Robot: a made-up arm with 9 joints. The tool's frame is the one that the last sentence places.
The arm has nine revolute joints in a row. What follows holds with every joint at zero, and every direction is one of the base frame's.
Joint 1 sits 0.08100 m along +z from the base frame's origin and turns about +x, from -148.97 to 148.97 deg.
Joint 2 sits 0.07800 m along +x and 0.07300 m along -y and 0.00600 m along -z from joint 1 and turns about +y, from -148.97 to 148.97 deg.
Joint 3 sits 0.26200 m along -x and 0.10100 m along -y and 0.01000 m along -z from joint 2 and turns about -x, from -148.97 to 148.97 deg.
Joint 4 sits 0.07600 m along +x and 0.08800 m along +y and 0.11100 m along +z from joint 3 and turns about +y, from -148.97 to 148.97 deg.
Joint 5 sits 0.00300 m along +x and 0.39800 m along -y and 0.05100 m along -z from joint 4 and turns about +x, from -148.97 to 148.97 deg.
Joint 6 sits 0.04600 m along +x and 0.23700 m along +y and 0.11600 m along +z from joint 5 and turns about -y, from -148.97 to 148.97 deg.
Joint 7 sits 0.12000 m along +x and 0.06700 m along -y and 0.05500 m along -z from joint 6 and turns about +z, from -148.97 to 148.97 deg.
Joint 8 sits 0.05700 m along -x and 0.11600 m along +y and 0.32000 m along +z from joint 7 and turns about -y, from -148.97 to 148.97 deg.
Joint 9 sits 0.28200 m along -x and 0.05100 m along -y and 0.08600 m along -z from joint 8 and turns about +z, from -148.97 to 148.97 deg.
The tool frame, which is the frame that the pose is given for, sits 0.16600 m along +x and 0.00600 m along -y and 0.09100 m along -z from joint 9; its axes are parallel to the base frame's.
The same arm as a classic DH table. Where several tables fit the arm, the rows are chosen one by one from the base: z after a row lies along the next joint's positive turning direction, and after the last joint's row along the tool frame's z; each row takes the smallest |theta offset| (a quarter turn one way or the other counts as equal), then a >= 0, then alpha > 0; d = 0 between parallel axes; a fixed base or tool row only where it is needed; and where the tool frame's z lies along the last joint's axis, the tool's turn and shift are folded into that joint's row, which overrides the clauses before.
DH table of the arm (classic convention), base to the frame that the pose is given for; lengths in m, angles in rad. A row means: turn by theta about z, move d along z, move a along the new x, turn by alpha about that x. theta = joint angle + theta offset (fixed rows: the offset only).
base (fixed): a 0  alpha 1.5708  d 0.081  theta0 1.5708
joint 1: a 0.006  alpha -1.5708  d 0.078  theta0 -1.5708
joint 2: a 0.01  alpha -1.5708  d -0.174  theta0 0
joint 3: a -0.111  alpha 1.5708  d 0.186  theta0 0
joint 4: a 0.051  alpha 1.5708  d -0.31  theta0 0
joint 5: a -0.116  alpha 1.5708  d 0.049  theta0 0
joint 6: a 0.12  alpha -1.5708  d -0.17  theta0 1.5708
joint 7: a -0.057  alpha 1.5708  d 0.265  theta0 0
joint 8: a -0.282  alpha -1.5708  d -0.065  theta0 0
joint 9: a 0.1661  alpha 0  d 0  theta0 -0.0361
tool (fixed): a 0  alpha 0  d -0.177  theta0 0.0361
Joint limits (rad, base to tool): -2.6..2.6 -2.6..2.6 -2.6..2.6 -2.6..2.6 -2.6..2.6 -2.6..2.6 -2.6..2.6 -2.6..2.6 -2.6..2.6

